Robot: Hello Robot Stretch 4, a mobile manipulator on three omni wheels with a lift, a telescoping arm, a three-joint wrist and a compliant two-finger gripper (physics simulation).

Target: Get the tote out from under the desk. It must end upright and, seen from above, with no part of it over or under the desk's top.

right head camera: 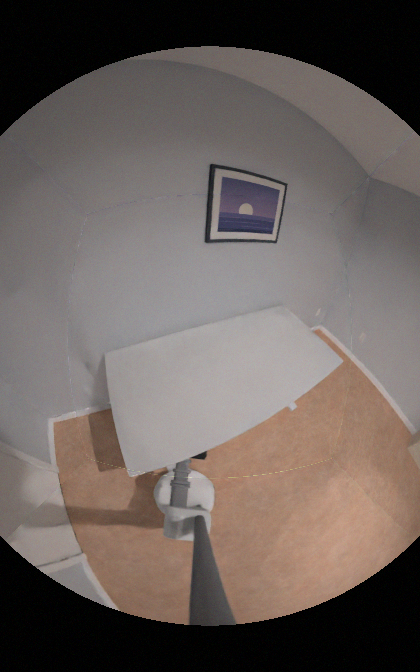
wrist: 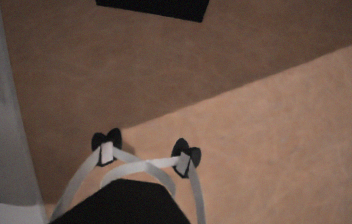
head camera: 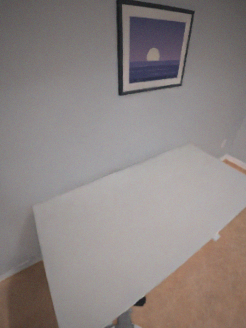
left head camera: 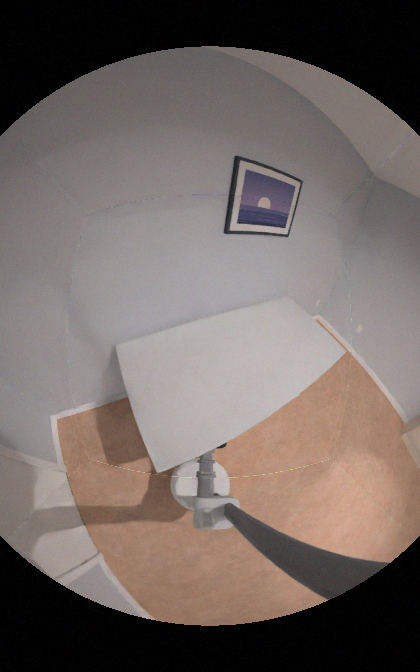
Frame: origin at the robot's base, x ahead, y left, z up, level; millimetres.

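Where they show: gripper, fingertip midpoint: (wrist: 147, 145).
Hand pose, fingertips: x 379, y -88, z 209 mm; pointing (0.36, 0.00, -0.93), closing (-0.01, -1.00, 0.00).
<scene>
After its pixels a point has its place.
The black tote (wrist: 152, 9) @[x 782, y -40, z -9 mm] shows in part at the top edge of the wrist view, on shaded floor beyond the fingertips; most of it is cut off. It does not show in the head views, where the pale desk top (head camera: 140, 220) @[x 611, y -117, z 693 mm] (left head camera: 225, 375) (right head camera: 215, 390) hides the floor beneath. My gripper (wrist: 147, 145) @[x 379, y -88, z 208 mm] is open and empty, its two fingers apart, with a stretch of floor between it and the tote. In the head views the gripper is hidden by the desk top; a black bit of the wrist (head camera: 141, 301) @[x 252, y -90, z 524 mm] (left head camera: 222, 445) (right head camera: 200, 455) shows at its front edge.
A pale upright part of the desk (wrist: 12, 150) @[x 360, y 191, z -2 mm] runs along the left of the wrist view. A desk foot (head camera: 216, 235) (right head camera: 292, 406) pokes out past the front edge. The wall (head camera: 60, 100) @[x 943, y 297, z 1301 mm] is behind the desk. My base (left head camera: 184, 485) (right head camera: 200, 492) stands by its near left corner.
</scene>
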